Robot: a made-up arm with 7 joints. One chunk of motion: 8 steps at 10 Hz.
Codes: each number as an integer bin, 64 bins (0 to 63) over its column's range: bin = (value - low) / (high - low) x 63, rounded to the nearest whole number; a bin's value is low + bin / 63 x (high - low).
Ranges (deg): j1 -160..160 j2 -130..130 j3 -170.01..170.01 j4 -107..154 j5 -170.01..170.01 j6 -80.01..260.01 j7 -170.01..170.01
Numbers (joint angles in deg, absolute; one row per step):
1: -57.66 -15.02 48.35 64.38 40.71 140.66 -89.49
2: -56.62 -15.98 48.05 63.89 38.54 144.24 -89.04
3: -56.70 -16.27 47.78 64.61 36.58 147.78 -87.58
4: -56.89 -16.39 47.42 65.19 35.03 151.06 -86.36
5: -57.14 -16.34 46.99 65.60 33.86 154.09 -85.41
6: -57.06 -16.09 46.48 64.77 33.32 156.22 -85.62
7: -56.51 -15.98 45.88 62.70 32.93 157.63 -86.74
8: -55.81 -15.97 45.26 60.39 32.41 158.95 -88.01
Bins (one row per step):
1: 20 28 40 41 39 41 15
2: 20 28 40 41 39 42 15
3: 20 28 40 41 38 42 15
4: 20 28 40 42 38 43 15
5: 20 28 40 42 38 43 16
6: 20 28 40 41 38 44 16
7: 20 28 40 41 38 44 15
8: 21 28 40 40 38 44 15

